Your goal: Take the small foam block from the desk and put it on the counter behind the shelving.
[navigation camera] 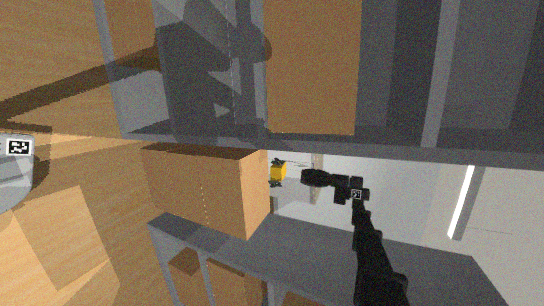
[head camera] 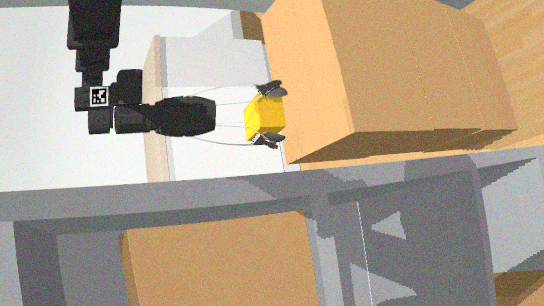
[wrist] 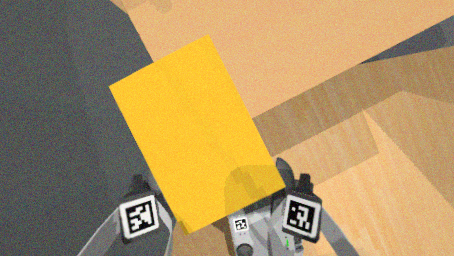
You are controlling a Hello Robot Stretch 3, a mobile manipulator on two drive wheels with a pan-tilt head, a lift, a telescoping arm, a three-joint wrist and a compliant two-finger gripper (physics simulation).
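Pixels of known places: gripper, between the fingertips: point(navigation camera: 269, 171) point(head camera: 285, 114) point(wrist: 220, 177); robot's base, origin of its link: point(wrist: 242, 230).
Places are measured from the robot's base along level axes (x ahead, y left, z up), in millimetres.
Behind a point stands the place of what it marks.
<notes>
The small foam block point(head camera: 267, 116) @[x -18, y -636, z 1001 mm] point(navigation camera: 278, 171) @[x -14, y -635, z 1004 mm] point(wrist: 185, 120) @[x -12, y -693, z 1008 mm] is yellow and sits between the two fingertips, tilted in the wrist view. My gripper point(head camera: 271, 114) @[x -21, y -643, z 963 mm] point(navigation camera: 276, 172) @[x -21, y -643, z 963 mm] point(wrist: 220, 177) @[x -21, y -643, z 963 mm] is shut on it. The arm reaches across the grey shelving point(head camera: 90, 202) @[x 85, y -532, z 1307 mm] point(navigation camera: 320, 150) @[x 76, y -534, z 1172 mm]. In the head view, the gripper and block overlap the white front of the counter point(head camera: 156, 162) @[x 178, y -2263, z 910 mm] point(navigation camera: 316, 196) @[x -497, y -2415, z 910 mm], whose light wooden top edge shows as a strip behind the gripper body. Whether the block is nearer than that front is hard to tell. The desk cannot be made out.
A large cardboard box point(head camera: 310, 65) @[x -141, y -788, z 810 mm] point(navigation camera: 200, 185) @[x -154, y -697, z 530 mm] appears right beside the block. Another cardboard box point(head camera: 215, 260) @[x 178, y -524, z 1143 mm] point(navigation camera: 312, 65) @[x 313, y -483, z 1140 mm] sits in the shelving. A second grey unit point(navigation camera: 320, 240) @[x -426, y -1019, z 1151 mm] stands under the arm. Part of my base point(navigation camera: 15, 172) @[x -96, y -125, z 160 mm] point(wrist: 250, 232) @[x -36, y -84, z 159 mm] shows. Wooden floor point(navigation camera: 75, 165) @[x -93, y -334, z 0 mm] lies past the shelving.
</notes>
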